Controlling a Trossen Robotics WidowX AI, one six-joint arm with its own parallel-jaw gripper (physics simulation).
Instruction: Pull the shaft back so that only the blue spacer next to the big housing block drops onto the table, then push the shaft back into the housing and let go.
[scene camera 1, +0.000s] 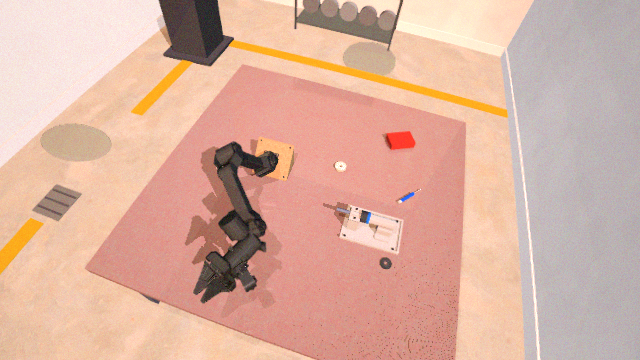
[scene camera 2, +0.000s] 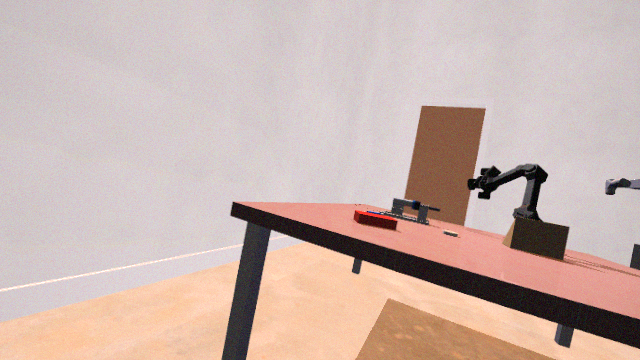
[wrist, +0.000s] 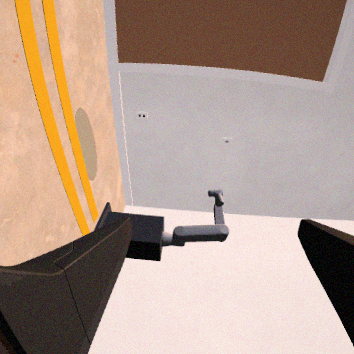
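Seen in the pictures: gripper, between the fingertips: (scene camera 1: 198, 298) (wrist: 215, 226); arm's base, origin of its link: (scene camera 1: 270, 159) (scene camera 2: 535, 236).
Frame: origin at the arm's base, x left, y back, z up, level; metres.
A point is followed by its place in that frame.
Note:
My gripper (scene camera 1: 199, 297) @(x -0.649, y -0.068, z 0.229 m) (scene camera 2: 475, 189) (wrist: 215, 226) @(x -0.649, y -0.068, z 0.229 m) is open and empty. It hangs raised near the table's front left edge in scene camera 1, far from the fixture. The white baseplate (scene camera 1: 357, 241) carries a small bracket (scene camera 1: 354, 213) (scene camera 2: 424, 214) and the pale big housing block (scene camera 1: 385, 232) @(x -0.180, y -0.531, z -0.017 m) (scene camera 2: 397, 206) @(x -0.154, y -0.527, z -0.003 m). The thin grey shaft (scene camera 1: 342, 210) @(x -0.165, y -0.352, z 0.029 m) (scene camera 2: 435, 209) @(x -0.154, y -0.351, z 0.022 m) sticks out past the bracket. A blue spacer (scene camera 1: 368, 217) @(x -0.171, y -0.451, z 0.042 m) and a black piece (scene camera 1: 364, 216) @(x -0.172, y -0.436, z 0.042 m) sit side by side on the shaft's line, the blue one on the housing side. The fixture does not show in the wrist view.
A red block (scene camera 1: 401, 140) @(x 0.334, y -0.534, z -0.026 m) (scene camera 2: 375, 220) @(x 0.388, y -0.520, z -0.039 m), a white ring (scene camera 1: 340, 169) @(x 0.080, y -0.295, z -0.044 m) (scene camera 2: 450, 233) @(x 0.126, y -0.292, z -0.049 m), a blue-handled tool (scene camera 1: 408, 196) @(x 0.036, y -0.606, z -0.045 m) and a black ring (scene camera 1: 381, 263) @(x -0.291, y -0.543, z -0.052 m) lie around the fixture. An orange-yellow block (scene camera 1: 284, 162) @(x 0.002, y -0.063, z 0.002 m) (scene camera 2: 540, 239) @(x 0.057, y -0.004, z -0.003 m) stands by my arm's base.

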